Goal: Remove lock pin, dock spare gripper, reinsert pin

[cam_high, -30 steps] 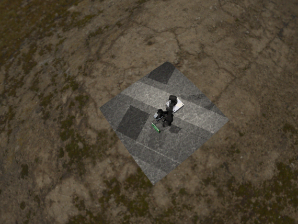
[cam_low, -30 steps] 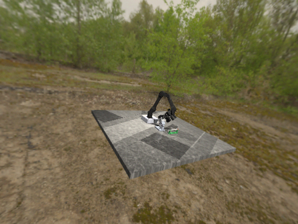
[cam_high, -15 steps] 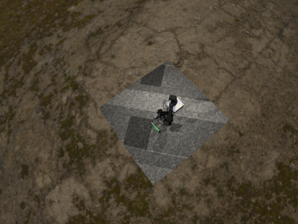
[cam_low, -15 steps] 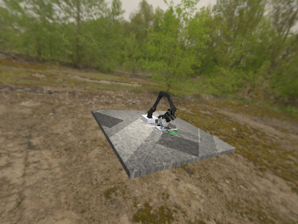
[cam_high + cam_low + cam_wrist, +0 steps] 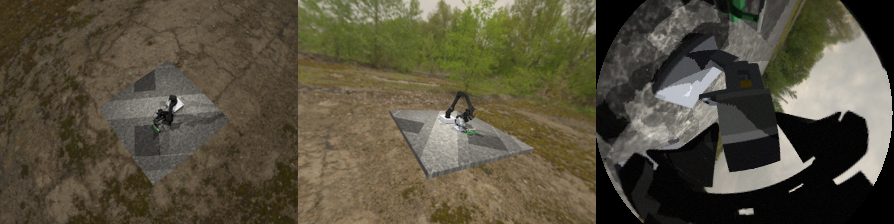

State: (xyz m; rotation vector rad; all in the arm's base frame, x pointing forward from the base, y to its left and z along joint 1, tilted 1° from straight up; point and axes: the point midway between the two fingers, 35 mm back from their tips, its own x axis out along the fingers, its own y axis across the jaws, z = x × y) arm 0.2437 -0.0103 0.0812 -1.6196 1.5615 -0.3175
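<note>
Right now my gripper tip is 1 cm to the right of the spare gripper. Also, from my gripper tip: green mount 15 cm ahead, 10 cm to the left, 10 cm below; then grey mount 3 cm ahead, 1 cm to the left, 7 cm below.
</note>
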